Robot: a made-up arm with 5 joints.
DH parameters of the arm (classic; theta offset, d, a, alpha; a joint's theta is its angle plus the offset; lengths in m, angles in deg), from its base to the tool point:
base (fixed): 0 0 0.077 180
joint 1: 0 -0.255 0.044 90
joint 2: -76.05 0 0.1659 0
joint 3: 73.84 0 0.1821 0
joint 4: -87.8 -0.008 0 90
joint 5: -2.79 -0.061 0 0
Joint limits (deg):
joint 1: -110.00..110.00
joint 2: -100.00..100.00
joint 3: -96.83..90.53
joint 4: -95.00..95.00
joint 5: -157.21..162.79
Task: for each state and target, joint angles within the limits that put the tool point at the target. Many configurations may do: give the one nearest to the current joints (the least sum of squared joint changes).
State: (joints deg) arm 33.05 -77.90 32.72 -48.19 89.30
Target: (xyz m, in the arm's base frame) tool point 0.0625 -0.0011 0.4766
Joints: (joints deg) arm 29.04 -96.04 48.69 -52.04 89.30
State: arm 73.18 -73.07 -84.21 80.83 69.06
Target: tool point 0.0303 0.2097 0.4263
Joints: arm 79.58 -99.84 -37.40 95.00 69.06
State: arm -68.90 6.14 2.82 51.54 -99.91
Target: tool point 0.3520 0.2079 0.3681
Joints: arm -38.42 12.57 -12.33 42.81 -99.91
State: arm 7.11 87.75 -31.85 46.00 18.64
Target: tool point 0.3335 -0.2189 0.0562
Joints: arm 39.12 79.99 -33.79 46.99 18.64
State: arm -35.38 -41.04 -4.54 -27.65 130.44
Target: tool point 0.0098 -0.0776 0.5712
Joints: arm -44.64 -75.20 -5.13 -33.38 130.44
